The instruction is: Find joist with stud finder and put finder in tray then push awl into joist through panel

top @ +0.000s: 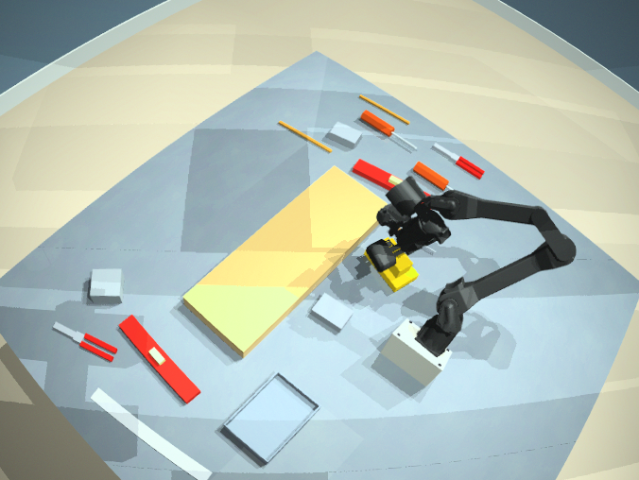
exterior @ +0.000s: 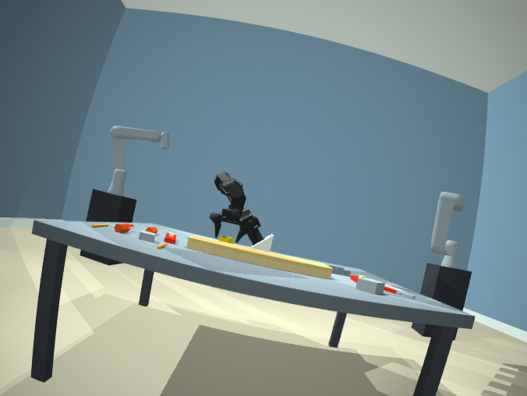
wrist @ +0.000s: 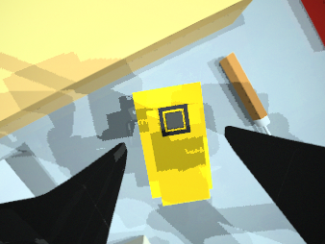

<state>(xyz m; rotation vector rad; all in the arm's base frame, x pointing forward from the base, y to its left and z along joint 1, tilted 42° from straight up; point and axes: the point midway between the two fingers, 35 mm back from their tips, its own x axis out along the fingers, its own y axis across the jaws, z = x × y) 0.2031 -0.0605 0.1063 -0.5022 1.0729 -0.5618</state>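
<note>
Now: gripper tip right at the yellow stud finder. From my gripper tip the other things lie so: small wooden cube (25 cm to the right, 4 cm below); awl (10 cm to the right, 4 cm below, 1 cm behind); square indicator (2 cm ahead, 1 cm above).
</note>
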